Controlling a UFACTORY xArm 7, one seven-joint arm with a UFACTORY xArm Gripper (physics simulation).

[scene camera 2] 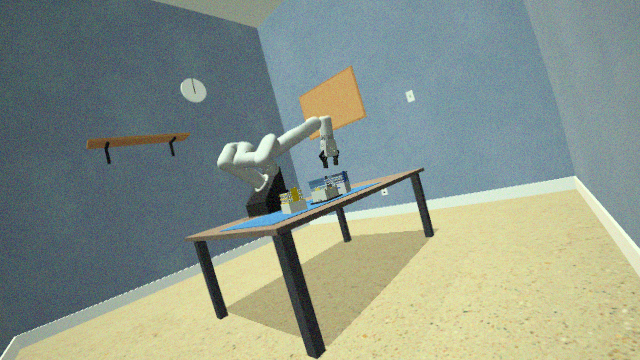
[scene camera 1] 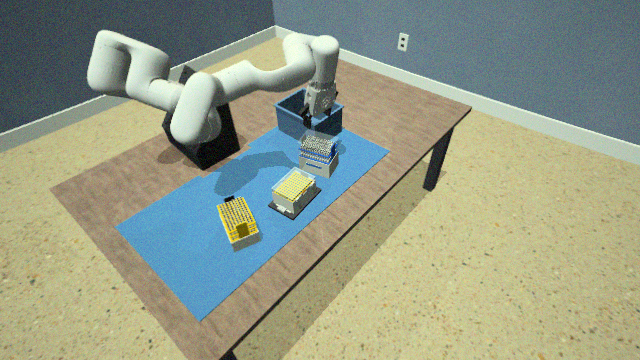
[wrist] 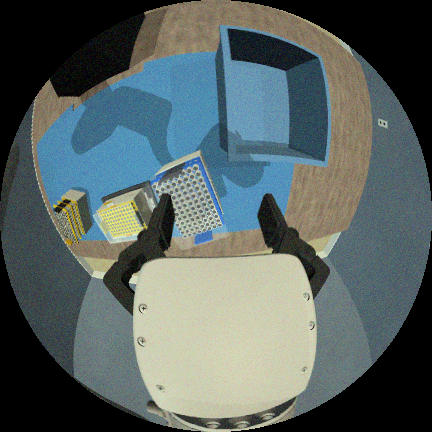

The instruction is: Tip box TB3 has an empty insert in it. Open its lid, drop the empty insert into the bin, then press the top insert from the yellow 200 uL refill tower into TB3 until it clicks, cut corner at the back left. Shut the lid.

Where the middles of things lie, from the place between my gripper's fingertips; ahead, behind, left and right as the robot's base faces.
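Blue-trimmed tip box (scene camera 1: 318,153): 11 cm below my hand, 4 cm ahead of it and 3 cm to the right of it. Blue bin (scene camera 1: 289,121): likewise 11 cm below my hand, 15 cm behind it, 9 cm to the left of it.
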